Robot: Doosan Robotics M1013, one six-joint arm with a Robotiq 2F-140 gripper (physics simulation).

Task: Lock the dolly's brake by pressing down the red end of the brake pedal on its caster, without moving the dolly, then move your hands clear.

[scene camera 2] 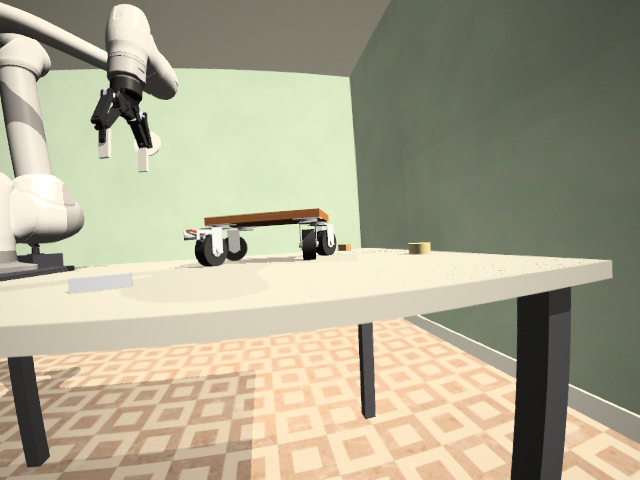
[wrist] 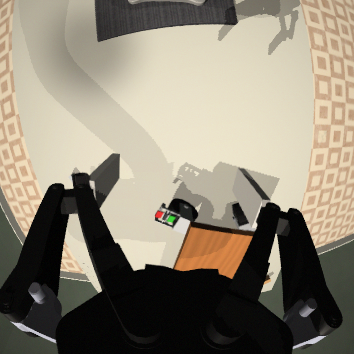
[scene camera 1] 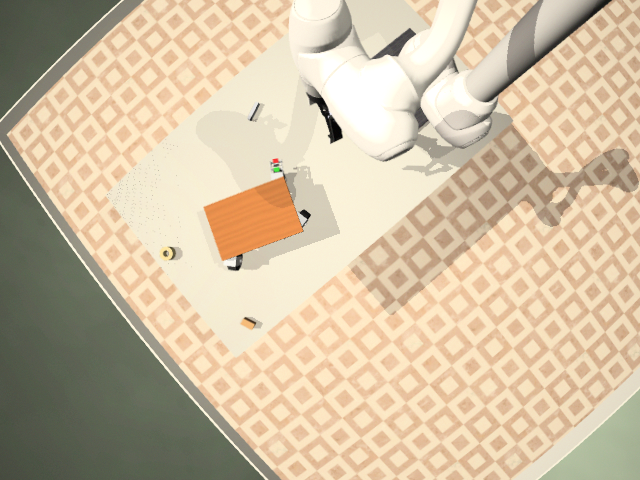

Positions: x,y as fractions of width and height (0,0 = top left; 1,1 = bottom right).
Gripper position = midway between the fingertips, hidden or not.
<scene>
In view: my gripper (scene camera 2: 0.20,0.34), a dolly (scene camera 1: 0.41,0.45) and a grey bar (scene camera 2: 0.16,0.59).
The dolly is seen too in scene camera 2 (scene camera 2: 0.51,0.51) and in the wrist view (wrist: 0.58,0.70). My gripper also shows in the wrist view (wrist: 0.50,0.49).
</scene>
